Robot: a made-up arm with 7 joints.
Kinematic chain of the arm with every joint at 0, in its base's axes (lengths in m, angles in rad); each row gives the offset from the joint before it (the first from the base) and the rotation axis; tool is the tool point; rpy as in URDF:
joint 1: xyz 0 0 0.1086 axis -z
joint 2: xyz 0 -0.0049 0.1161 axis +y
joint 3: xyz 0 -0.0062 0.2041 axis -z
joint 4: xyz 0 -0.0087 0.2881 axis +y
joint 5: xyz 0 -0.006 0.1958 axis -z
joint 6: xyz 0 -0.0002 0.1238 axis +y
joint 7: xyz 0 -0.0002 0.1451 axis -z
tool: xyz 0 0 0 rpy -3.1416 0 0
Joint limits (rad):
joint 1: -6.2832..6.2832
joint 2: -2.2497..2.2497
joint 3: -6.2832..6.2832
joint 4: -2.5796..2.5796
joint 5: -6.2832..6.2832
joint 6: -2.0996..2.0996
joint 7: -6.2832..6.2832
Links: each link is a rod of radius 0.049 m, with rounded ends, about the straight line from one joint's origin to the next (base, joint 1, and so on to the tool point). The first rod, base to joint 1, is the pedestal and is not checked.
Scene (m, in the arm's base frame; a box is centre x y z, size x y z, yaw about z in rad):
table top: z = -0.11
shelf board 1: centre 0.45 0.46 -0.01 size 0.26 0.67 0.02 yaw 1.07
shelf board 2: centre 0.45 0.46 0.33 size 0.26 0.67 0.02 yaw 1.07
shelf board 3: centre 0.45 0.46 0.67 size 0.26 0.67 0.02 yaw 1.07
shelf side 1: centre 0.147 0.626 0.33 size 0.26 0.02 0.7 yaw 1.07
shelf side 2: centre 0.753 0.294 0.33 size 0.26 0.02 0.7 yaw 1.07
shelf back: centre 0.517 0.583 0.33 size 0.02 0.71 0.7 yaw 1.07
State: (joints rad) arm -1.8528 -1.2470 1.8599 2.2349 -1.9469 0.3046 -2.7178
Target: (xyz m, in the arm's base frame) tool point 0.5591 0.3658 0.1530
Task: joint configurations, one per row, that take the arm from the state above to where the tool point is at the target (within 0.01 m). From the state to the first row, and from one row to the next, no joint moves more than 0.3 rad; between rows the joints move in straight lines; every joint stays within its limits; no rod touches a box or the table.
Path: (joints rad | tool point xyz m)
1: -2.1307 -1.3104 1.8571 2.0843 -1.9590 0.2970 -2.7178 | 0.5026 -0.0328 0.2089
2: -2.4085 -1.3739 1.8542 1.9338 -1.9711 0.2894 -2.7178 | 0.5560 0.0843 0.1951
3: -2.6864 -1.4373 1.8514 1.7832 -1.9833 0.2818 -2.7178 | 0.5767 0.2205 0.1767
4: -2.9642 -1.5007 1.8486 1.6327 -1.9954 0.2742 -2.7178 | 0.5591 0.3658 0.1530

